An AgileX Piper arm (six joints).
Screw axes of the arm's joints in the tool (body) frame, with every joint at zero. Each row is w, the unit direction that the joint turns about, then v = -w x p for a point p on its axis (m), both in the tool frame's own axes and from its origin. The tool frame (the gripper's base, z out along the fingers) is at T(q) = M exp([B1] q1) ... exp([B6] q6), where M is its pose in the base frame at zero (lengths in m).
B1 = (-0.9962, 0, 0.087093, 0, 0.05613, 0)
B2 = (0, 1, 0, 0.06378, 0, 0.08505)
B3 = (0, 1, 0, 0.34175, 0, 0.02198)
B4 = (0, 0, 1, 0, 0, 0)
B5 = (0, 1, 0, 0.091, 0, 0)
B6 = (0, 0, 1, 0, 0, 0)
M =
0.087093 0 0.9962 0.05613
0 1 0 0
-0.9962 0 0.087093 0.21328
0 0 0 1
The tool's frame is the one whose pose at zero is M.
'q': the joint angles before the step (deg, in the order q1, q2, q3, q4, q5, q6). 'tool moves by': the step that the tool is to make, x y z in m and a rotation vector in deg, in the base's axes. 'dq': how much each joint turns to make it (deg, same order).
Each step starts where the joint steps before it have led.
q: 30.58, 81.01, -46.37, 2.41, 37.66, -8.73
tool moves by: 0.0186, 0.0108, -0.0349, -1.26, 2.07, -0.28
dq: 0.01, 8.50, -0.38, 0.12, -5.70, 0.02
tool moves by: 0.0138, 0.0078, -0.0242, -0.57, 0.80, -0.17
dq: -0.02, 6.16, -1.10, 0.06, -4.09, -0.03
